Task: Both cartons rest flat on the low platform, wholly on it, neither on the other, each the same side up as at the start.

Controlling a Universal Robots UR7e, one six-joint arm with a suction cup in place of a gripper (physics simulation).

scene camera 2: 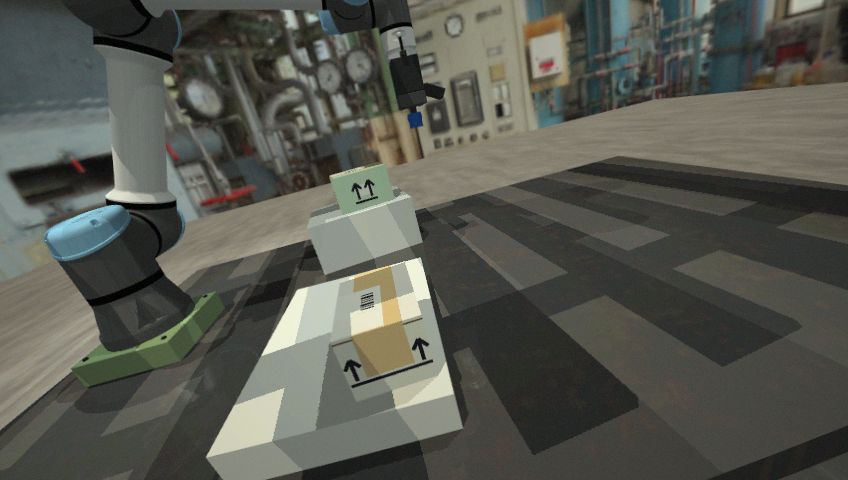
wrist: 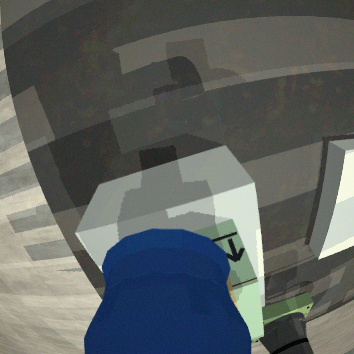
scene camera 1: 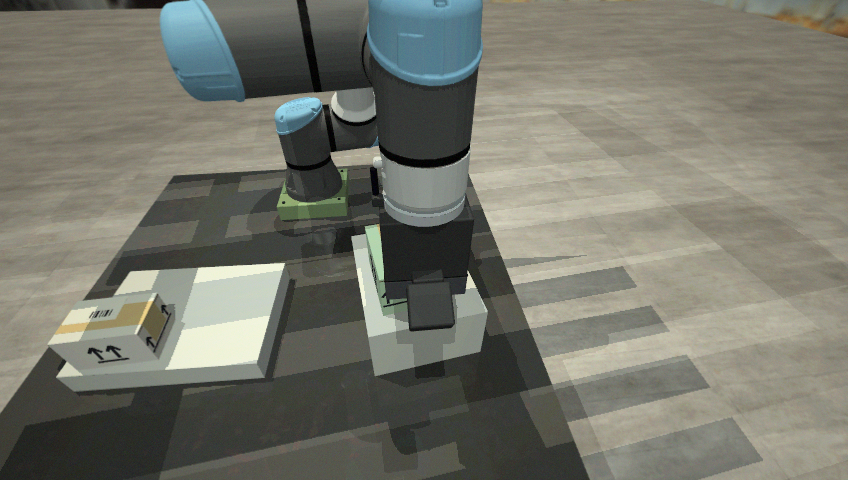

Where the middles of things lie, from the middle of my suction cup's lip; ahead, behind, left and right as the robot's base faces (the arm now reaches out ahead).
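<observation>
My suction cup is 200 mm past the low white platform [scene camera 2: 297, 408] and 430 mm to the left of it, and it is 260 mm above the platform.
</observation>
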